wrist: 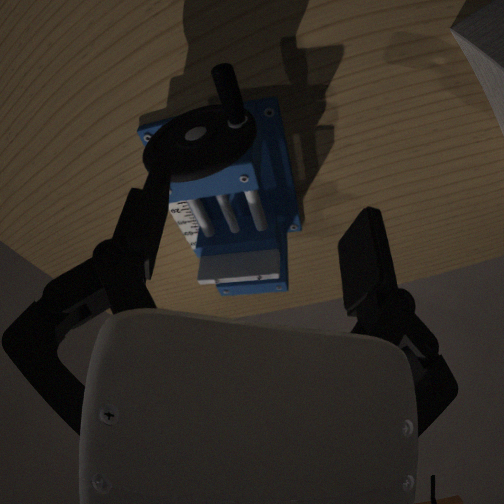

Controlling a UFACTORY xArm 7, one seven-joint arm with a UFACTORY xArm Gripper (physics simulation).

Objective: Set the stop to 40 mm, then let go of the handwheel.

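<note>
A blue stop fixture [240, 200] stands on the wooden table top. Its black handwheel [200, 142] faces me, with a black crank handle [229, 95] sticking out at its upper right. Below the wheel, three grey rods [231, 212] run down to a grey stop block [239, 266]. A white scale strip [184, 222] lies along the left side; its numbers are too small to read. My gripper [260, 215] is open wide. Its left finger [142, 220] overlaps the wheel's left rim in the picture; contact cannot be told. Its right finger [367, 255] is well clear of the fixture.
A grey box corner [482, 50] shows at the top right. The table's edge [440, 272] runs across the lower part of the view, with grey floor beyond. My grey wrist housing [250, 410] fills the bottom of the frame.
</note>
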